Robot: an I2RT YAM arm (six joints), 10 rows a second.
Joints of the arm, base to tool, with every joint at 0 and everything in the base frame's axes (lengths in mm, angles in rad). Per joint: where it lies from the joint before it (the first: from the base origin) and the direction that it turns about. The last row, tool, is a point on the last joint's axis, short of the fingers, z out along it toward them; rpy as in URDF.
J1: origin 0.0 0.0 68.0 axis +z
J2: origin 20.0 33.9 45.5 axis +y
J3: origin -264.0 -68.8 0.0 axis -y
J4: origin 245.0 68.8 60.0 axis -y
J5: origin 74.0 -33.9 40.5 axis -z
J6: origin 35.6 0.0 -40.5 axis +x
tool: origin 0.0 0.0 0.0 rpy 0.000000 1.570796 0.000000
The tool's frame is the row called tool.
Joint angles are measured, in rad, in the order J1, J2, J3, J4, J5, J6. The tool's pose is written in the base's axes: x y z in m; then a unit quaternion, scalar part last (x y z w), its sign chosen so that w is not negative. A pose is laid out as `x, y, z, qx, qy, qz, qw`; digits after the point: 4 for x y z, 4 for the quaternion.
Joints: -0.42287 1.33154 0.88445 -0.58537 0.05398 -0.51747
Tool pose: 0.2367, -0.1086, 0.2241, -0.0384, 0.9629, -0.1436, 0.2252
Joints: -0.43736 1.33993 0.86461 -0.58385 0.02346 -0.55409
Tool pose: 0.2339, -0.1103, 0.2162, -0.0535, 0.9659, -0.1303, 0.2172
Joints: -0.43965 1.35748 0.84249 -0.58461 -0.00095 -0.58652
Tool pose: 0.2322, -0.1092, 0.2054, -0.0715, 0.9697, -0.1142, 0.2036
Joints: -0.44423 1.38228 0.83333 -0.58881 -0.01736 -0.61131
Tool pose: 0.2322, -0.1098, 0.1967, -0.0833, 0.9731, -0.1009, 0.1899
